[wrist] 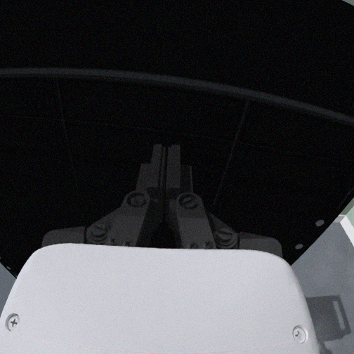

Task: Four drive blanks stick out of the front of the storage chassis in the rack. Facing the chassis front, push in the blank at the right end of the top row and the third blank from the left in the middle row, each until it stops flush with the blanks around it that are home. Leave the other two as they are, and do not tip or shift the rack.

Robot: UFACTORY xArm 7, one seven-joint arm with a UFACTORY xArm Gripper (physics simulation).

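Observation:
The storage chassis front (30,165) in the rack fills most of the wrist view and is almost black. A curved grey edge (150,77) crosses it above my gripper. Thin seams (231,150) run down the front, one left and one right of my fingers. The separate blanks, and which of them stick out, cannot be told in the dark. My gripper (166,162) is shut with its fingertips together and nothing between them. It points at the dark front between the two seams; whether it touches the front cannot be told.
The right side of the dark front carries small round screw heads (320,223). Beyond it at the right are the grey floor (320,270), a white skirting strip (346,227) and part of a green wall. A dark shadow (327,317) with a light slot lies on the floor at the lower right.

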